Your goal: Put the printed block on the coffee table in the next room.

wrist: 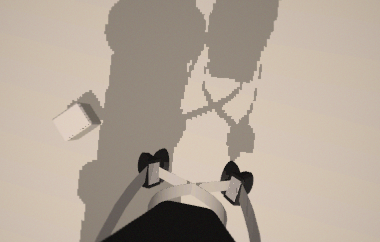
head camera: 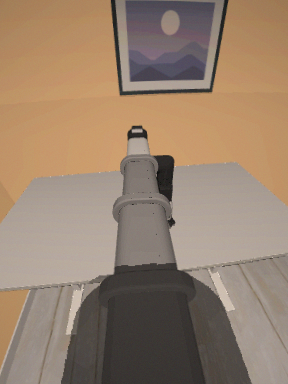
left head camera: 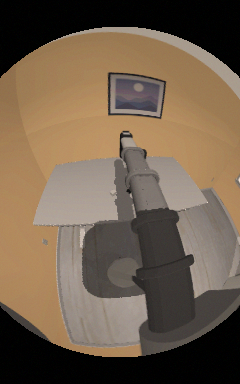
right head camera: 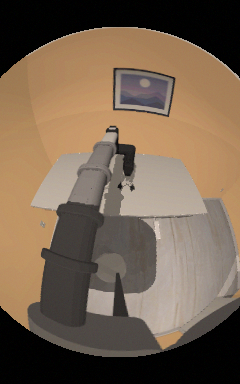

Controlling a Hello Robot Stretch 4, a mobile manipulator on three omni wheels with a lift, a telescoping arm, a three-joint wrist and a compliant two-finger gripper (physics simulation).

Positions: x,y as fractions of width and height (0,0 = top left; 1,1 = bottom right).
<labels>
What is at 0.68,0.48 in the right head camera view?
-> A pale table.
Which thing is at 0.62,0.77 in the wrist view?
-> My gripper.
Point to a pale table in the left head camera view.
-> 0.32,0.50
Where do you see a framed picture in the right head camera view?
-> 0.56,0.23
</labels>
